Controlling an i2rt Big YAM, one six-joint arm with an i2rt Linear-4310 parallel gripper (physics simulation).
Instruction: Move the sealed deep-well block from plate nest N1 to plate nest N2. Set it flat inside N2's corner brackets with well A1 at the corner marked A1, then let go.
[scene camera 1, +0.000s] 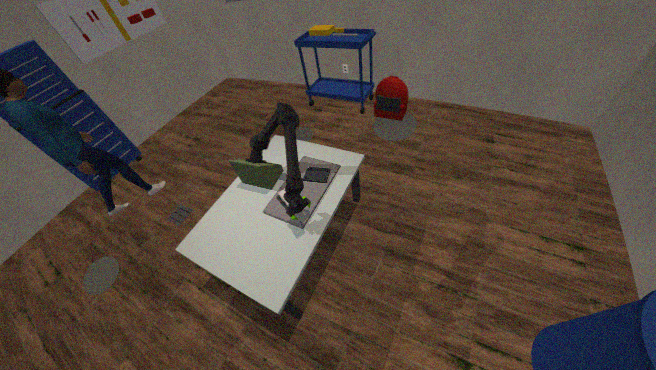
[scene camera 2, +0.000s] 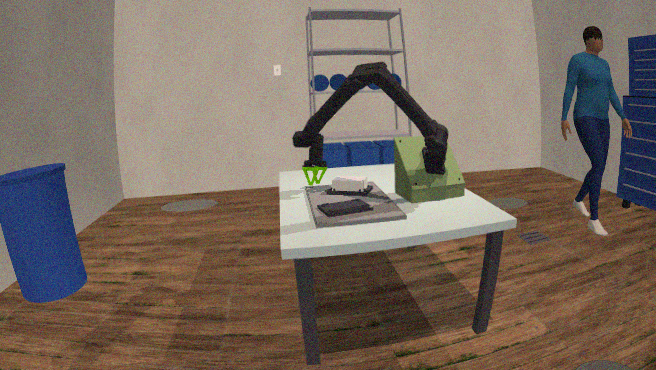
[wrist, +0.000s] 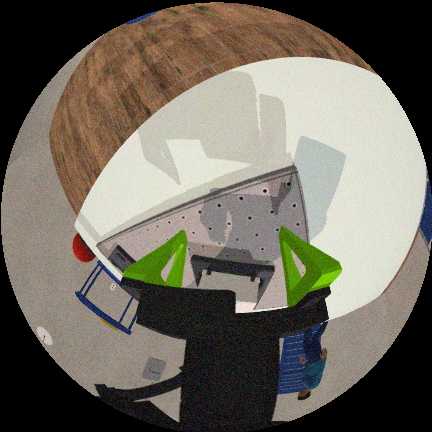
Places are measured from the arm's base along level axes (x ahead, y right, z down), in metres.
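Pixels of known places: gripper, fingertip midpoint: (scene camera 1: 303, 213) (scene camera 2: 314, 184) (wrist: 232, 232); arm's base at its link origin: (scene camera 1: 255, 162) (scene camera 2: 433, 161).
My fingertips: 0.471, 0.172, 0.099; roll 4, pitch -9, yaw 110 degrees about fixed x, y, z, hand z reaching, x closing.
For each thing: its middle in the pictures, then the offset to it from my fingertips, as dx, dy, dz. Level surfaces: height alone.
- pale sealed deep-well block at the middle of its body: (wrist: 226, 302) (scene camera 2: 350, 183) -0.141, -0.063, -0.009
- grey perforated plate at the middle of its body: (wrist: 176, 279) (scene camera 2: 349, 200) (scene camera 1: 303, 187) -0.121, -0.182, +0.030
- white table at its surface level: dz +0.037
The pale sealed deep-well block (scene camera 2: 350, 184) (wrist: 227, 289) sits in a black nest (wrist: 232, 265), taken as N1; in scene camera 1 it is mostly hidden behind the gripper. The other black nest (scene camera 1: 317, 174) (scene camera 2: 345, 207) (wrist: 120, 257), taken as N2, holds no block. Nest labels and the A1 mark are not readable. My gripper (scene camera 1: 300, 209) (scene camera 2: 314, 184) (wrist: 232, 232) is open and empty, pointing down. In scene camera 2 its green fingertips hang left of the block, apart from it and close to its height. In the wrist view the block lies toward the palm side, between the finger bases.
Both nests stand on a grey perforated plate (scene camera 1: 316, 192) (scene camera 2: 390, 213) (wrist: 165, 236) on the white table (scene camera 1: 235, 245) (scene camera 2: 450, 215). A green slanted block (scene camera 1: 257, 175) (scene camera 2: 411, 175) stands by the arm's base. A person (scene camera 1: 47, 127) (scene camera 2: 592, 90) is beyond the table.
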